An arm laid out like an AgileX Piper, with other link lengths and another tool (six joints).
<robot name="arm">
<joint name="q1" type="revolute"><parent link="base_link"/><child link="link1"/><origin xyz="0 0 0.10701"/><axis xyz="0 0 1"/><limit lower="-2.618" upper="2.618"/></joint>
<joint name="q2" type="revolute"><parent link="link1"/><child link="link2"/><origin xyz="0 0 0" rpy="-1.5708 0 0"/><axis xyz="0 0 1"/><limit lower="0" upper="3.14"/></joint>
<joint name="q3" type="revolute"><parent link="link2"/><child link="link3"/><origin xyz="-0.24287 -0.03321 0"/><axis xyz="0 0 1"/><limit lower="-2.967" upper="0"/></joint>
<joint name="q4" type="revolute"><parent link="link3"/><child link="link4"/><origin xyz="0.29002 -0.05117 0" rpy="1.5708 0 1.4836"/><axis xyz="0 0 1"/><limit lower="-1.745" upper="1.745"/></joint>
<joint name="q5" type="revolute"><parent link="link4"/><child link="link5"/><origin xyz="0 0 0" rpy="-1.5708 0 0"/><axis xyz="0 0 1"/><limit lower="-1.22" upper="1.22"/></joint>
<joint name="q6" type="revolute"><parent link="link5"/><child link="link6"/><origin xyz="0 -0.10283 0" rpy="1.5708 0 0"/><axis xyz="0 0 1"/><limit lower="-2.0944" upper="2.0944"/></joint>
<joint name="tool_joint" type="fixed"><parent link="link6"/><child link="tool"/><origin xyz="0.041 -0.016 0.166" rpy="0 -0.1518 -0.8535"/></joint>
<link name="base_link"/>
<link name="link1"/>
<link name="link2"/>
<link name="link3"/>
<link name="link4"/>
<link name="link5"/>
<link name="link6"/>
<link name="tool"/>
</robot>
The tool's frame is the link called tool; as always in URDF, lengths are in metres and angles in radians.
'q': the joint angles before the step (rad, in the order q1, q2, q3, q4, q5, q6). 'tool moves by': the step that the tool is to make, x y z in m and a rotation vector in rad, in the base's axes. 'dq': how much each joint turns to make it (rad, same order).
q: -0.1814, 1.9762, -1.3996, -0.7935, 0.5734, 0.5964
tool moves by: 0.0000, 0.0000, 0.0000, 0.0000, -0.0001, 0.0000
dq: 0.0000, -0.0001, 0.0001, -0.0001, -0.0001, 0.0002
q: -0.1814, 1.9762, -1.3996, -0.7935, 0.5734, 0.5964
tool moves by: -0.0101, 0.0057, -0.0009, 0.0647, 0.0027, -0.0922
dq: -0.0001, -0.0002, -0.0301, 0.0862, 0.0688, 0.0147
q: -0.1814, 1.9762, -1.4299, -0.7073, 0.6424, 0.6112
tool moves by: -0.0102, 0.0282, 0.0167, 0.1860, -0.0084, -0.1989
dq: -0.0001, 0.0000, -0.1374, 0.2416, 0.1973, 0.0077
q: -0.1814, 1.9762, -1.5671, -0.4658, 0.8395, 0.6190
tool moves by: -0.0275, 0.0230, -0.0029, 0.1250, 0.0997, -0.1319
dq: -0.0045, 0.0334, -0.0912, 0.1269, 0.2000, 0.0180
